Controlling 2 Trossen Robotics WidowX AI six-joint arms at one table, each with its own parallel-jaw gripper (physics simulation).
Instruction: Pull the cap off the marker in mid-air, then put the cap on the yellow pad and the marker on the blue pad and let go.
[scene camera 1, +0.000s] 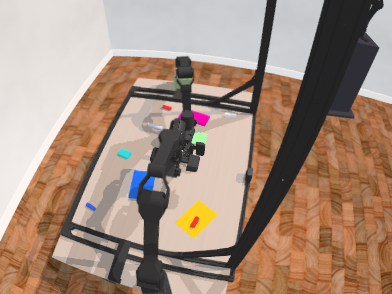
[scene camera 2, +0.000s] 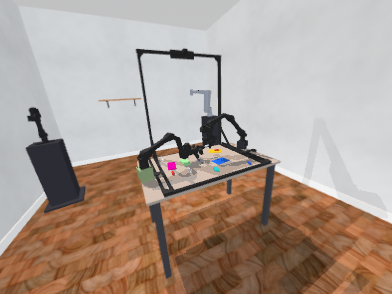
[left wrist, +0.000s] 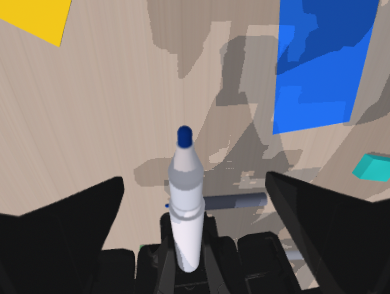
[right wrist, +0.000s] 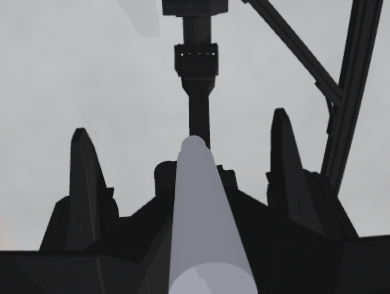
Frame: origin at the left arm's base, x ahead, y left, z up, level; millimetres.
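Seen in the pictures: left gripper, fingertip midpoint: (scene camera 2: 207, 147) (left wrist: 195, 181) (right wrist: 179, 122); right gripper, fingertip midpoint: (scene camera 2: 204, 146) (left wrist: 188, 239) (right wrist: 199, 198); left arm's base, origin of the base link: (scene camera 1: 153, 284) (scene camera 2: 242, 140) (right wrist: 196, 13); right arm's base, origin of the base link: (scene camera 2: 144, 167).
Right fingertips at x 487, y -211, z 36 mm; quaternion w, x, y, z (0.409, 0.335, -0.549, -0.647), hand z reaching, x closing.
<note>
Offsets run from my right fingertips to a thing's middle.
The white marker @(11 mm back, 6 mm left, 2 mm down) (left wrist: 187, 220) (right wrist: 205, 220) is in the air with its blue end pointing out; a ring shows around its body, and I cannot tell whether that is the cap's edge. My right gripper (left wrist: 188, 239) is shut on the marker's rear part. My left gripper (left wrist: 195, 181) (right wrist: 179, 122) is open; its fingers stand on both sides of the marker, apart from it. The yellow pad @(226 mm back, 15 mm right, 124 mm down) (scene camera 1: 202, 209) (scene camera 2: 212, 151) (left wrist: 32, 17) lies at the bottom of scene camera 1 with a red block @(243 mm back, 4 mm right, 115 mm down) (scene camera 1: 194, 222) on it. The blue pad @(8 mm back, 178 mm left, 124 mm down) (scene camera 1: 135, 188) (scene camera 2: 220, 160) (left wrist: 320, 92) lies partly under my left arm.
A teal block @(181 mm ahead, 239 mm left, 117 mm down) (scene camera 1: 124, 154) (scene camera 2: 216, 169) (left wrist: 372, 167), a magenta pad @(336 mm ahead, 153 mm right, 120 mm down) (scene camera 1: 201, 118), a green pad @(201 mm ahead, 104 mm right, 120 mm down) (scene camera 1: 200, 138), a small red piece @(439 mm ahead, 26 mm right, 114 mm down) (scene camera 1: 167, 107), a blue piece @(78 mm back, 435 mm left, 114 mm down) (scene camera 1: 90, 206) and pale sticks @(293 mm ahead, 343 mm right, 113 mm down) (scene camera 1: 230, 115) lie around. A dark grey stick @(102 mm ahead, 0 mm left, 115 mm down) (left wrist: 237, 201) shows below the marker. A black frame surrounds the table.
</note>
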